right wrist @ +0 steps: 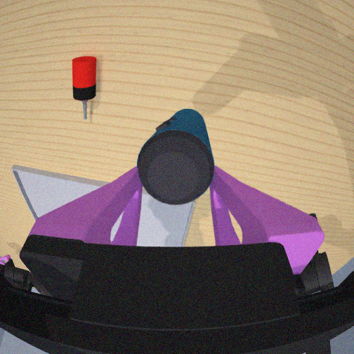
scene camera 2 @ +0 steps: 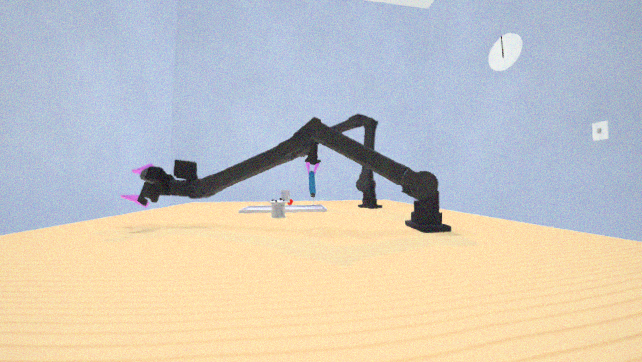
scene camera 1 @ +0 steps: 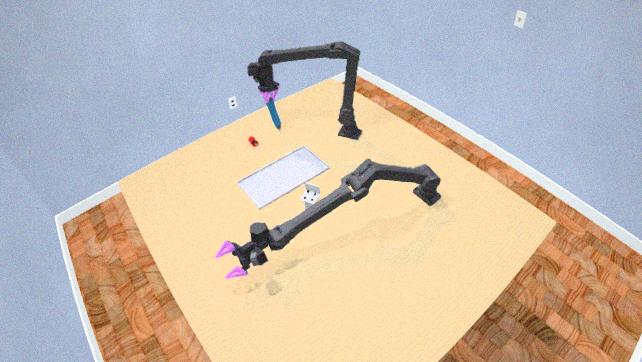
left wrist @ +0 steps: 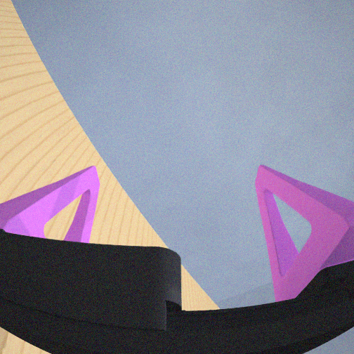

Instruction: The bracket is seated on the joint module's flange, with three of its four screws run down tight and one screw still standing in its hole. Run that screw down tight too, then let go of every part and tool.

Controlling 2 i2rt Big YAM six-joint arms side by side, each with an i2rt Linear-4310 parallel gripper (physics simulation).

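Frame: origin at the left arm's base, x ahead, y left, z up, level; metres.
Seen in the pictures: left gripper, fingertip midpoint: (scene camera 2: 127,183) (scene camera 1: 220,268); right gripper, fingertip midpoint: (scene camera 2: 311,174) (scene camera 1: 270,101); left arm's base, origin of the base link: (scene camera 2: 426,228) (scene camera 1: 426,195); right arm's base, origin of the base link: (scene camera 2: 369,207) (scene camera 1: 349,133).
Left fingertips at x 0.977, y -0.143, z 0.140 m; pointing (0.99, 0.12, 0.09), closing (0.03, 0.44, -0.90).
Pixels of each thing's top centre, then the offset from my left fingertips to it.
- pale joint module, middle of its top: (scene camera 2: 278,201) (scene camera 1: 310,196) dx -0.505, dy -0.146, dz -0.076 m
- blue screwdriver, middle of its top: (scene camera 1: 272,100) (scene camera 2: 312,170) dx -0.666, dy -0.704, dz +0.088 m
- light grey tray, middle of its top: (scene camera 1: 282,174) (scene camera 2: 284,206) dx -0.508, dy -0.389, dz -0.124 m
- black screwdriver, middle of its top: (scene camera 1: 254,140) (scene camera 2: 289,199) dx -0.514, dy -0.692, dz -0.106 m
The white bracket (scene camera 1: 312,188) (scene camera 2: 285,194) sits on top of the pale joint module (scene camera 1: 308,205) (scene camera 2: 278,210), its upright plate at the back. Small dark screw heads show on its flat part; which one stands proud is too small to tell. My right gripper (scene camera 1: 270,99) (scene camera 2: 312,171) (right wrist: 175,175) is shut on the blue screwdriver (scene camera 1: 274,115) (scene camera 2: 312,184) (right wrist: 195,122) and holds it above the table behind the tray, tip down and slightly tilted in scene camera 1. My left gripper (scene camera 1: 221,267) (scene camera 2: 128,184) (left wrist: 177,174) is wide open and empty, raised at the left, away from the bracket.
A light grey tray (scene camera 1: 285,175) (right wrist: 50,192) lies just behind the module. A red and black screwdriver (scene camera 1: 253,141) (scene camera 2: 290,202) (right wrist: 84,75) lies on the table beyond the tray. In scene camera 1, the left forearm (scene camera 1: 315,210) stretches close past the module's near side.
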